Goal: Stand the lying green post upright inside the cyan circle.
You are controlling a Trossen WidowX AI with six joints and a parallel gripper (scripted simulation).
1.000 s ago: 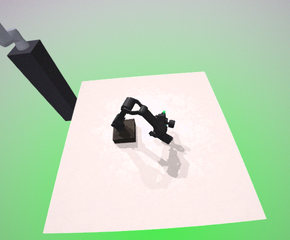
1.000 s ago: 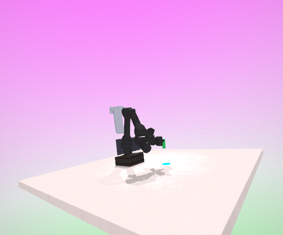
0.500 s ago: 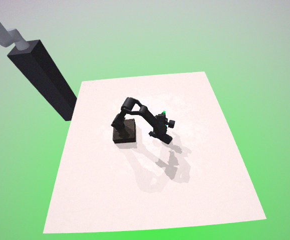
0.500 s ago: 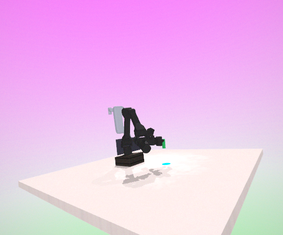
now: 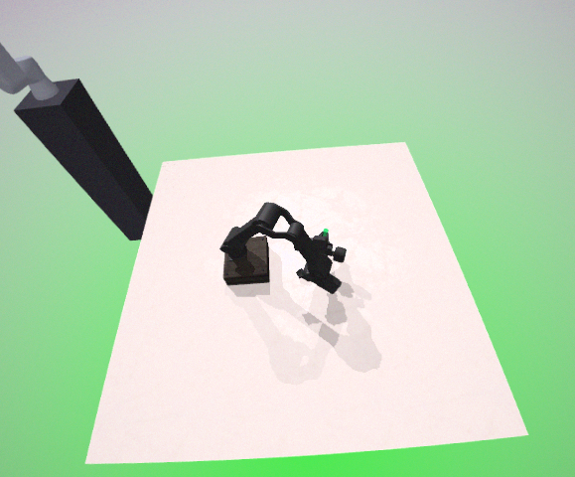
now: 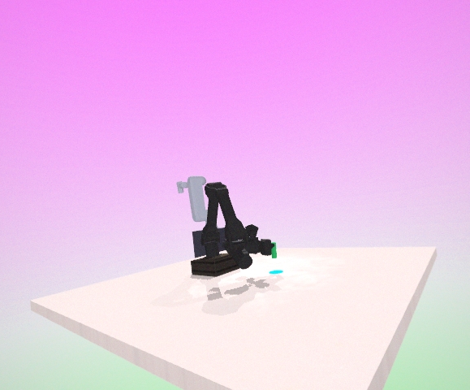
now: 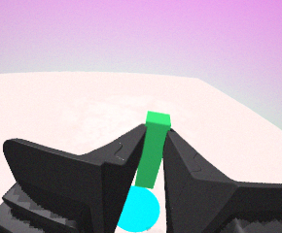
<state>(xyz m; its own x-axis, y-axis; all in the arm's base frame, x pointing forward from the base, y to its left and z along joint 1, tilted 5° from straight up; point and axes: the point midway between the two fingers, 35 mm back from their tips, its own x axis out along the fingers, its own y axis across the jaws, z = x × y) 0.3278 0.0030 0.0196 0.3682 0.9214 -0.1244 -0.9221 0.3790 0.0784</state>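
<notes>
Right now the green post is 2 cm below my gripper tip. Also, from my gripper tip: cyan circle 11 cm below.
</notes>
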